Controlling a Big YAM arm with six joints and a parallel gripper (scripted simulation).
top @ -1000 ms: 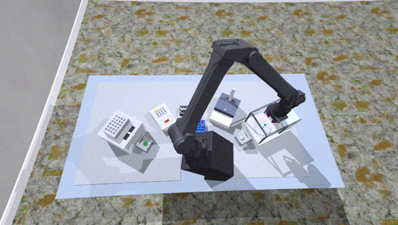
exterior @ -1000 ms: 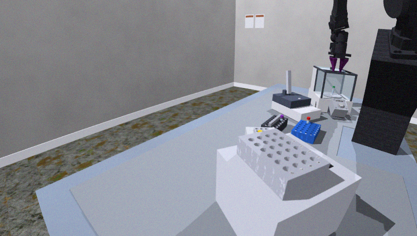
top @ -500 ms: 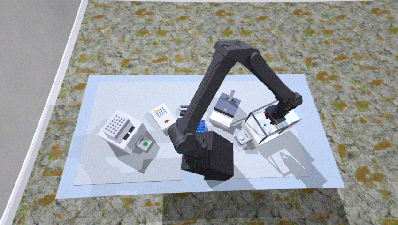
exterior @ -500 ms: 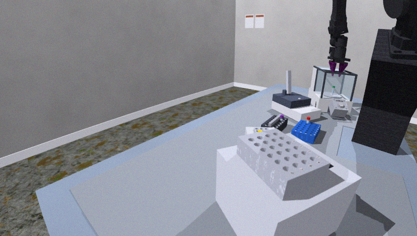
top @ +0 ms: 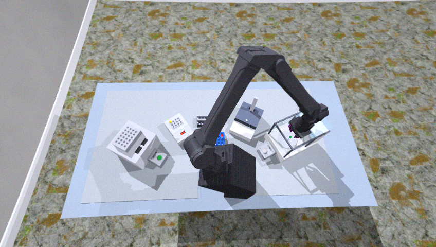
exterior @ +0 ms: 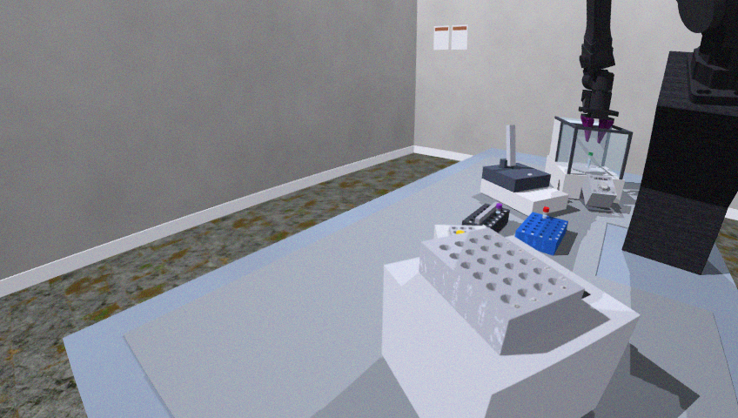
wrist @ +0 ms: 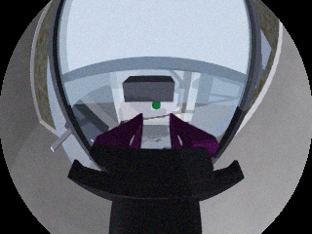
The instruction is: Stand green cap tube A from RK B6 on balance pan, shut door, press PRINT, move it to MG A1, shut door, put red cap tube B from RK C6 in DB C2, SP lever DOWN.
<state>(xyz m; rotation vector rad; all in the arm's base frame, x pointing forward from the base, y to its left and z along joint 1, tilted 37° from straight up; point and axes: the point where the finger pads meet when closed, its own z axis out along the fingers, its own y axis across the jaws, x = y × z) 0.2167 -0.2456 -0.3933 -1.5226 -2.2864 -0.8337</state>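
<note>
The round pan lies 90 mm below my hand. Round my hand: balance door (40 mm ahead, 80 mm to the right, 40 mm above); then white print key (60 mm behind, 140 mm to the left, 100 mm below); then SP lever (200 mm ahead, 180 mm to the left, 30 mm below).
</note>
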